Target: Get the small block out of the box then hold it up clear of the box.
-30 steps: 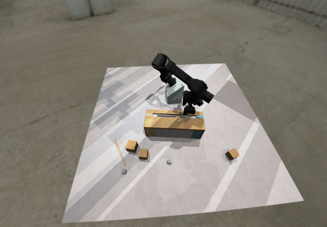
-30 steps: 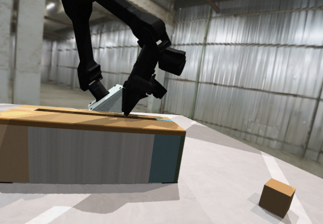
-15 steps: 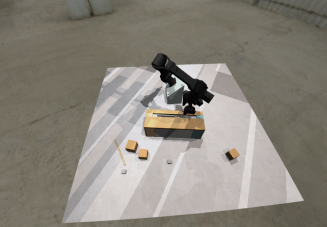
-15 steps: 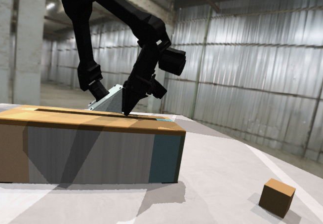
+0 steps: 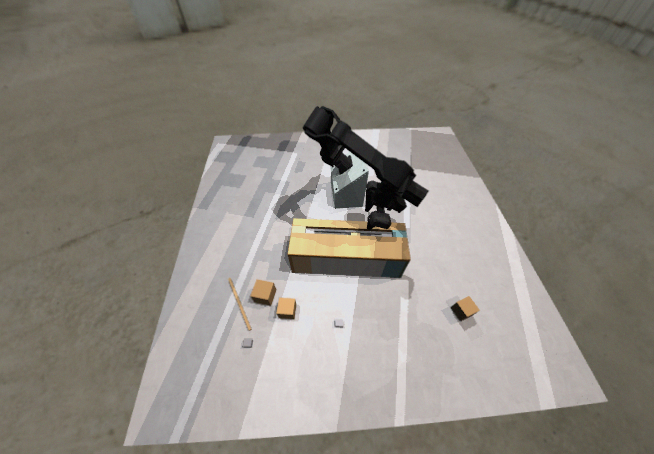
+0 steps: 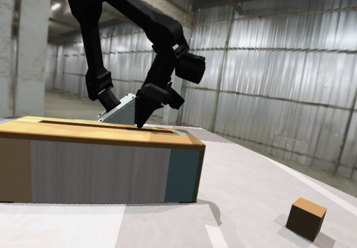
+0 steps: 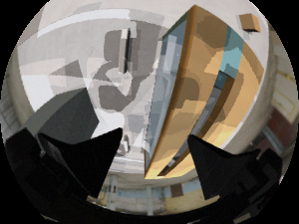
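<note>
The long box lies 30 mm ahead of my gripper tip, 70 mm to the right of it and 60 mm below it. Round my gripper tip: thin stick (220 mm ahead, 440 mm to the right, 120 mm below).
</note>
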